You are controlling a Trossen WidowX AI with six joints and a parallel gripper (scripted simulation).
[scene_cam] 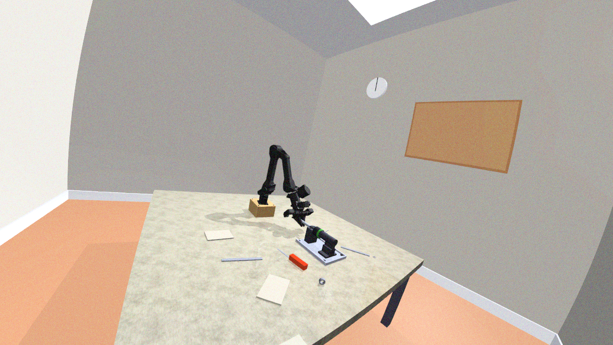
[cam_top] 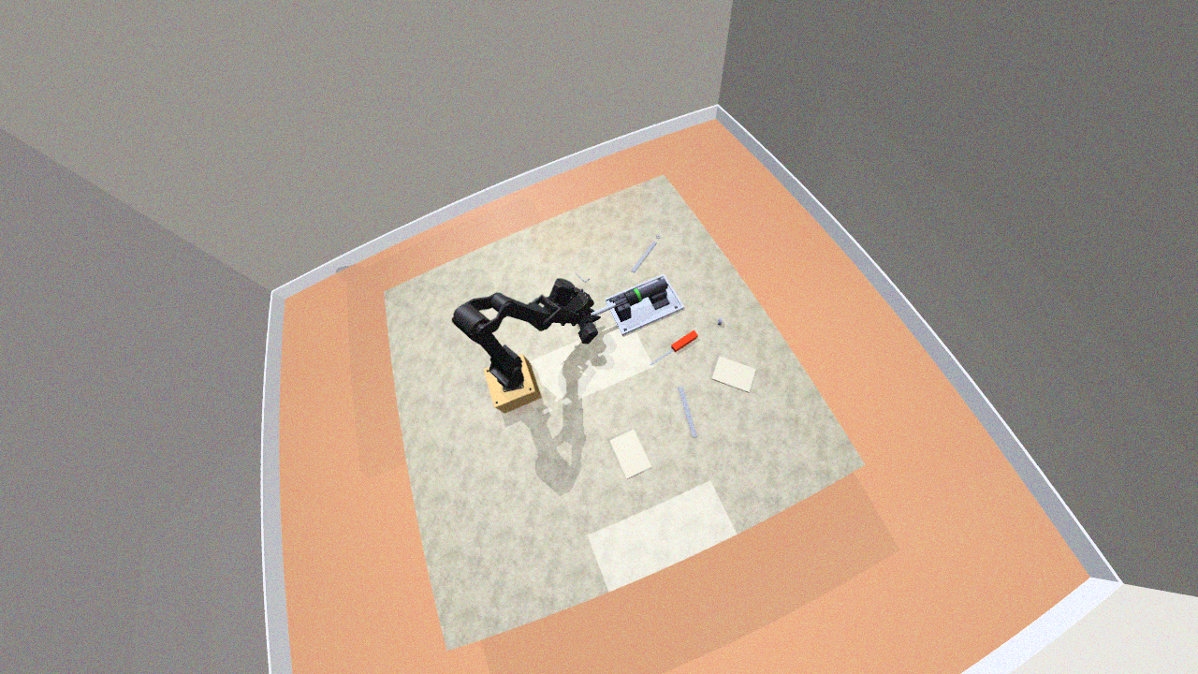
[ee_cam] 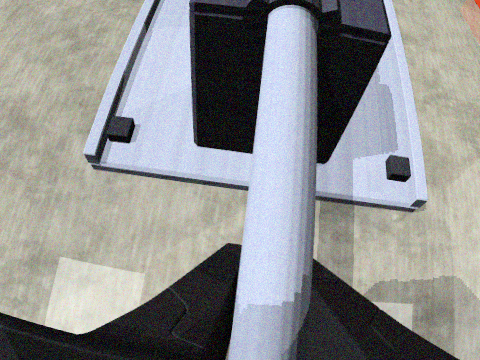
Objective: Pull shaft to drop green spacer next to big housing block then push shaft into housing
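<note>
Right now my gripper tip is 60 mm short of the grey shaft, 10 mm to the right of it and 20 mm below it. From my gripper tip the other things lie so: fixture (170 mm ahead, 30 mm to the left, 10 mm below); green spacer (140 mm ahead, 30 mm to the left, 20 mm above).
</note>
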